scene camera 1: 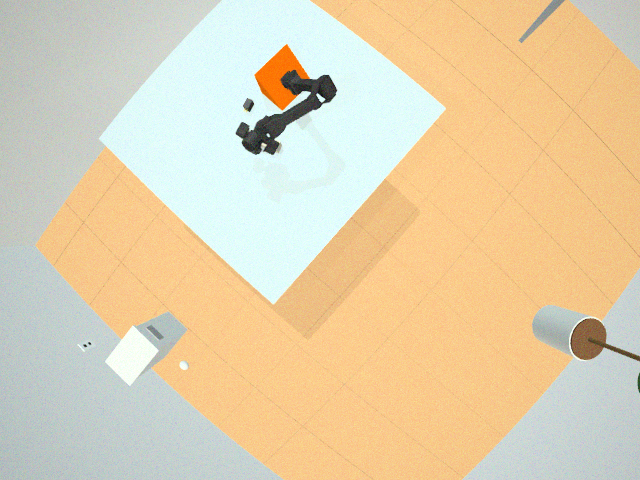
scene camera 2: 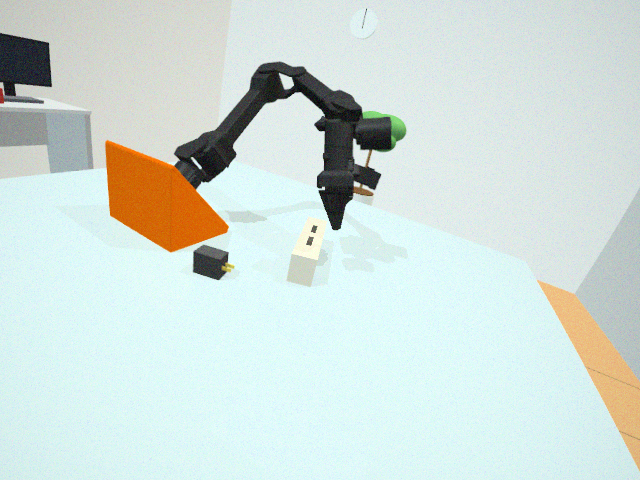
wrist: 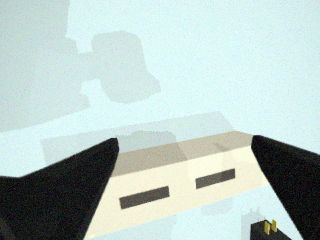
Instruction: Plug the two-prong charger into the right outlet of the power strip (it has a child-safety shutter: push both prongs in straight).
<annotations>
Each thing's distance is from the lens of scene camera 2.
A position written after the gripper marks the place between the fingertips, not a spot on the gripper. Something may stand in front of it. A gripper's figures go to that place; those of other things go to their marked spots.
gripper (scene camera 2: 336, 229): 0.57 m
black two-prong charger (scene camera 2: 208, 261): 0.48 m
</annotations>
